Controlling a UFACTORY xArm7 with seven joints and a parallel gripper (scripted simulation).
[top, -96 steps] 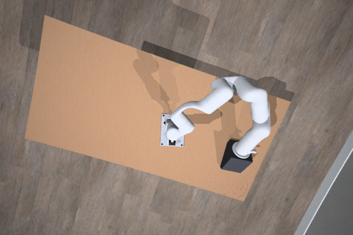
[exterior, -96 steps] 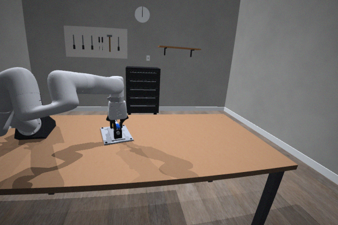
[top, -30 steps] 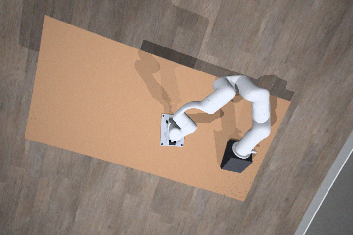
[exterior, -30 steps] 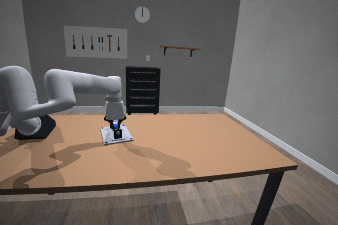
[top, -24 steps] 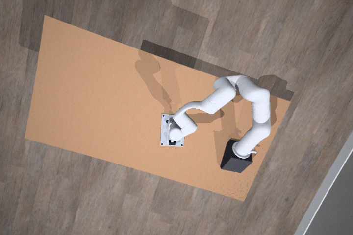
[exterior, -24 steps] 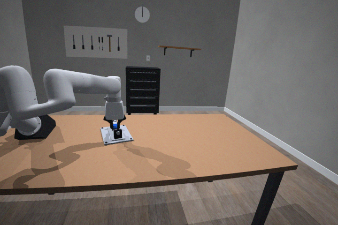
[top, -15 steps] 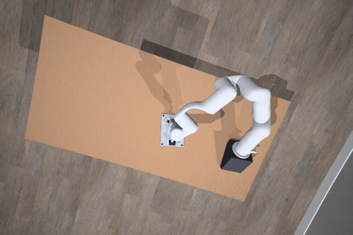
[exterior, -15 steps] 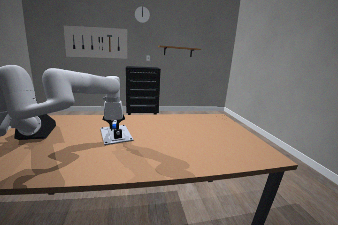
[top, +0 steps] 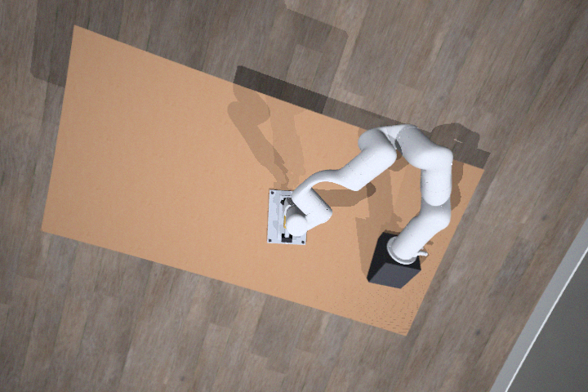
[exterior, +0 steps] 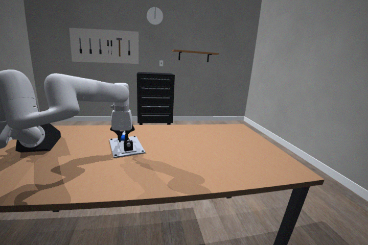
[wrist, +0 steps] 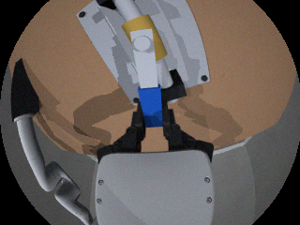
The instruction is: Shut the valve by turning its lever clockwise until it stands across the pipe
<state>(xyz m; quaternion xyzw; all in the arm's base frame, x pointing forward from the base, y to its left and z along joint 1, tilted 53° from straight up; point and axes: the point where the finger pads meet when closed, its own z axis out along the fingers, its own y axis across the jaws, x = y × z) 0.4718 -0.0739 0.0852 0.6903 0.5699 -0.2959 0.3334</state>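
The lever is 10 mm ahead of my hand and 50 mm to the left of it.
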